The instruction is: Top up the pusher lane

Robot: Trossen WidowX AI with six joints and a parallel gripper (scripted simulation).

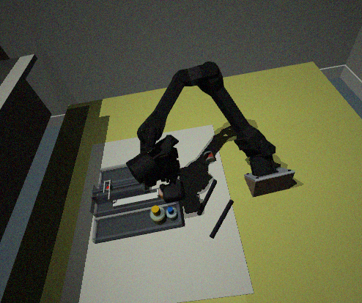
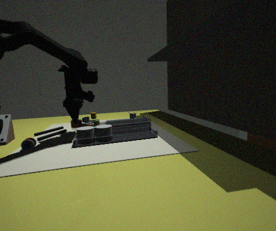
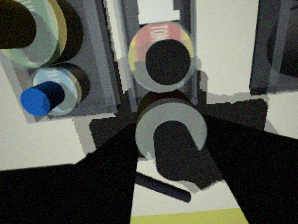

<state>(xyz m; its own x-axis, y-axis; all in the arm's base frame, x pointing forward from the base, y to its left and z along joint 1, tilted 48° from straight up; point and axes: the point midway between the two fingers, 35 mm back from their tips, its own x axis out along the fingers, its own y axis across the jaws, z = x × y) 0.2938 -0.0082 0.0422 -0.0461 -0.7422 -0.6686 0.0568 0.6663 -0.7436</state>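
My gripper tip is 3 cm short of the blue-lidded jar, 8 cm to the right of it and 2 cm above it. Round my gripper tip: red mark: 23 cm ahead, 5 cm to the right, 2 cm above.
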